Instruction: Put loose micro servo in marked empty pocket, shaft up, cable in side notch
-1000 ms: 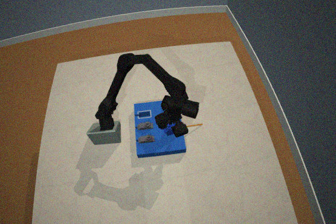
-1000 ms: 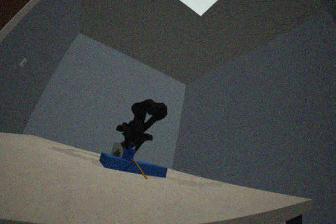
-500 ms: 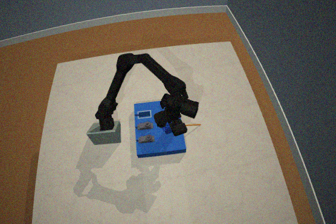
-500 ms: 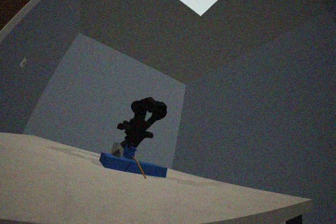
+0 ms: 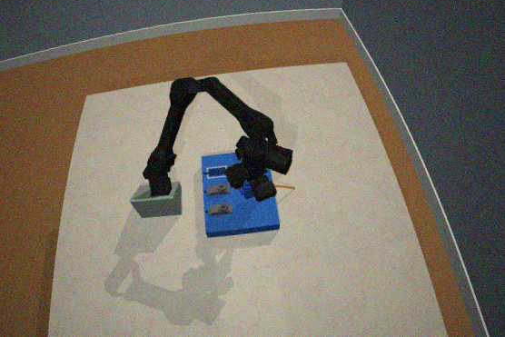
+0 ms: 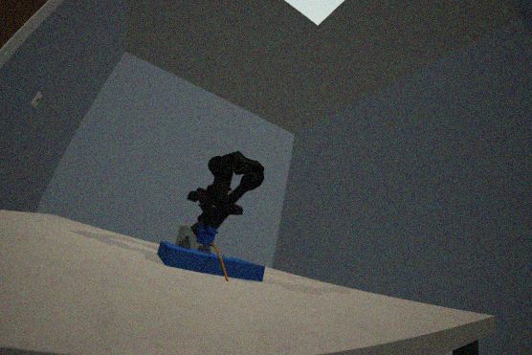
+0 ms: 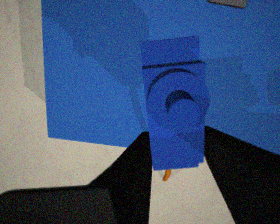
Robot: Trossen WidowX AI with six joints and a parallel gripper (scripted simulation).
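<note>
Right now my gripper tip is 10 cm above the blue deck, 4 cm to the right of it and 2 cm past it.
</note>
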